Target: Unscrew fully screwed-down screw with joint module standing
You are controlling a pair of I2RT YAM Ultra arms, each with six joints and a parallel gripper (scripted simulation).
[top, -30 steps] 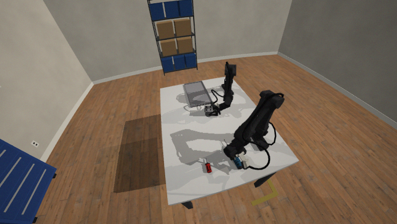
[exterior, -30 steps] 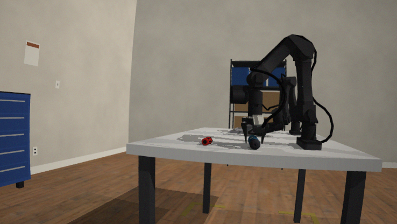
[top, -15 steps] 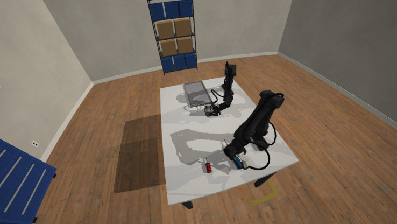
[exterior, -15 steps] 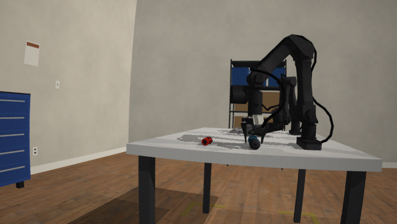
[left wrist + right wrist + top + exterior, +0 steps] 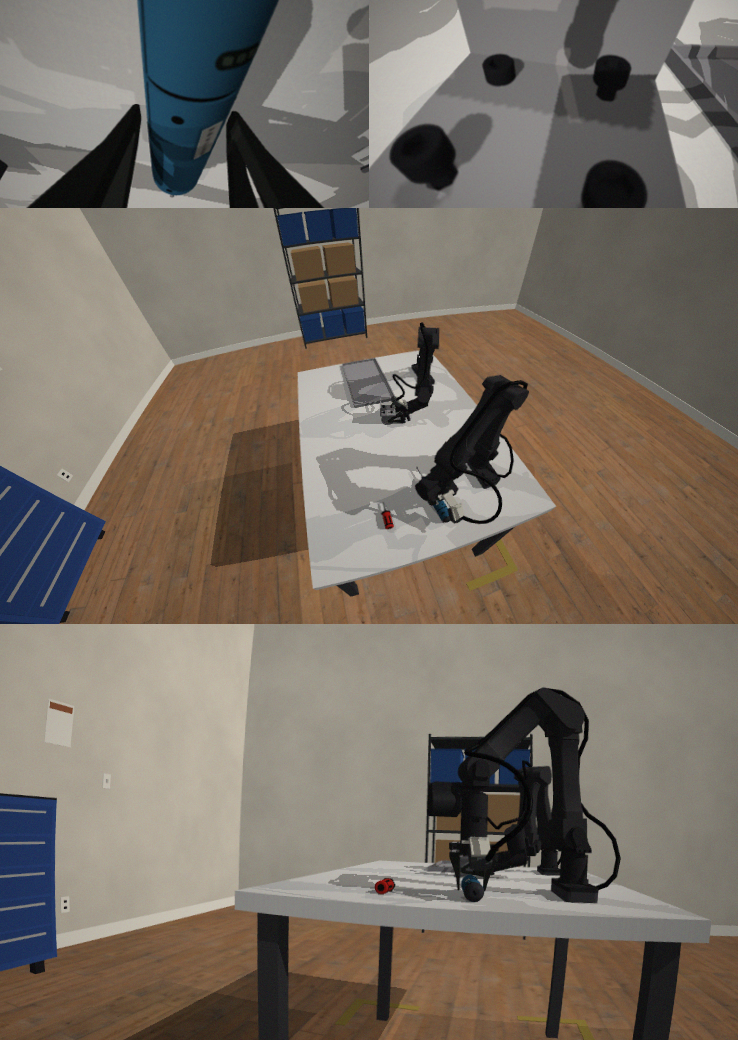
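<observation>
Right now the joint module is 10 mm above my right hand. Round my right hand: bit 50 mm behind, 320 mm to the left; flat grey tray 40 mm ahead, 340 mm to the right, 20 mm below; grey bracket 50 mm above.
</observation>
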